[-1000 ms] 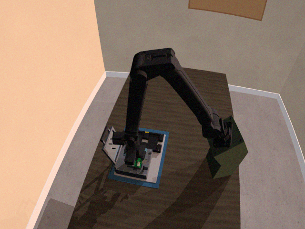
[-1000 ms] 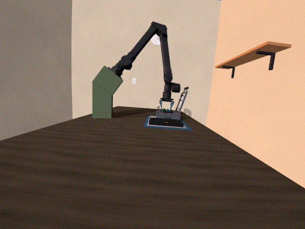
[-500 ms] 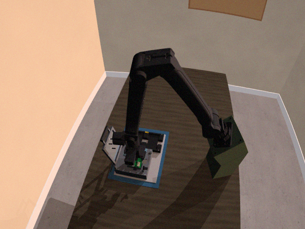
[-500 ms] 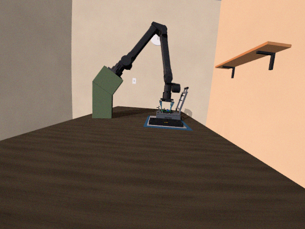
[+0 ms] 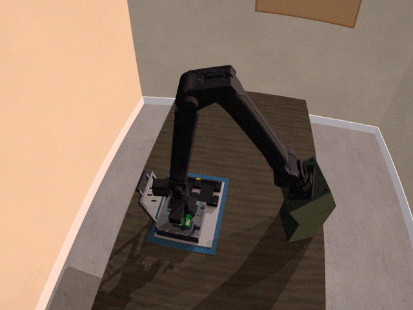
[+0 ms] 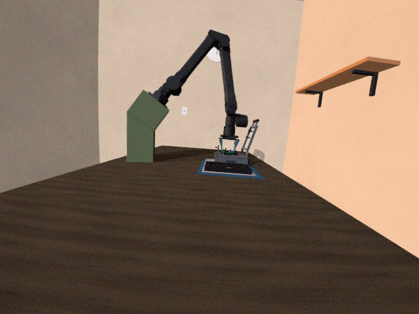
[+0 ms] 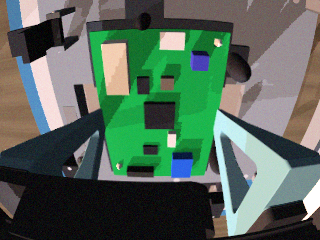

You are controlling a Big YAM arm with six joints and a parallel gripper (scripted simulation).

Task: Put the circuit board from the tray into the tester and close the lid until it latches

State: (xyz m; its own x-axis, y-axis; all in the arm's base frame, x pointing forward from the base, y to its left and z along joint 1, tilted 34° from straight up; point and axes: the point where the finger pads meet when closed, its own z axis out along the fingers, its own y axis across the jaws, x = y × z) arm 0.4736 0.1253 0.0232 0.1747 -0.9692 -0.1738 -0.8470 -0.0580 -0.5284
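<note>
My hand is right at the green circuit board. Round my hand: black latch hook (7 cm behind, 4 cm to the left, 1 cm above); then tester lid (12 cm ahead, 10 cm above, 2 cm to the left).
</note>
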